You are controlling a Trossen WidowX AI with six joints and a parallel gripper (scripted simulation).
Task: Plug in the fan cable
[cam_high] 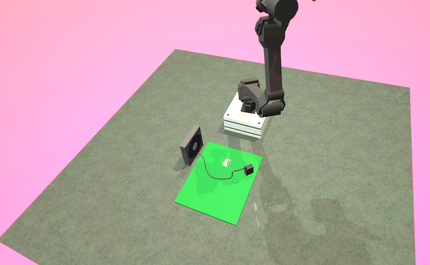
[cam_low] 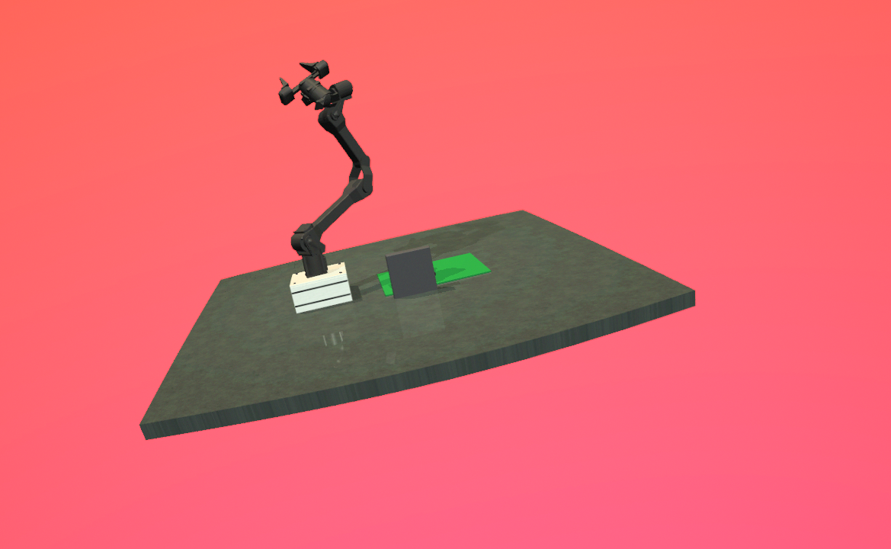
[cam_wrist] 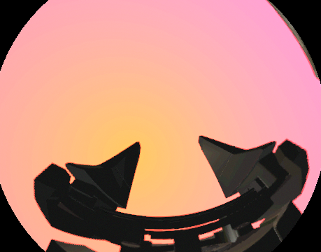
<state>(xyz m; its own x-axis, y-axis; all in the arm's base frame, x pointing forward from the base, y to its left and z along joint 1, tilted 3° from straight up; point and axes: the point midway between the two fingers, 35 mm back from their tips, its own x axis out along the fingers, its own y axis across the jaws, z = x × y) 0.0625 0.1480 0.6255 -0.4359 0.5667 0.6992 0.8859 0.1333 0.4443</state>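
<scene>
Now: the fan cable plug 70 cm below my gripper tip, 23 cm ahead of it and 14 cm to the right of it. The rest, counted from my gripper tip: fan: 66 cm below, 37 cm to the right, 19 cm ahead; then green board: 73 cm below, 28 cm ahead, 24 cm to the right.
</scene>
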